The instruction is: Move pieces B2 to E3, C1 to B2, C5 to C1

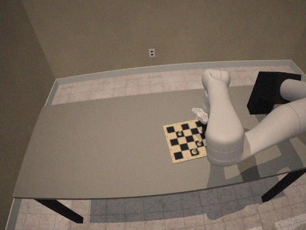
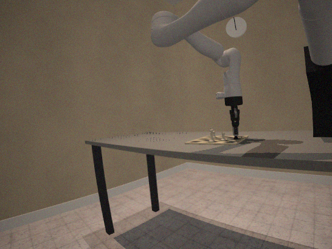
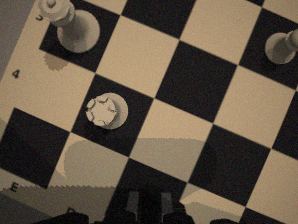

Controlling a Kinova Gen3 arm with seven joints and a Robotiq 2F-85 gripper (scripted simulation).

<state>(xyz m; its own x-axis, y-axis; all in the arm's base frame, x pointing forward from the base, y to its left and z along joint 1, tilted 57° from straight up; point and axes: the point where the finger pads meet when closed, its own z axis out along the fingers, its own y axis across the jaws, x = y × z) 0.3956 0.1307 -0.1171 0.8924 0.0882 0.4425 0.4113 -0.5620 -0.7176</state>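
The chessboard is 8 cm ahead of my hand, 4 cm below it and 1 cm to the left of it. Round my hand: black piece (1 cm below).
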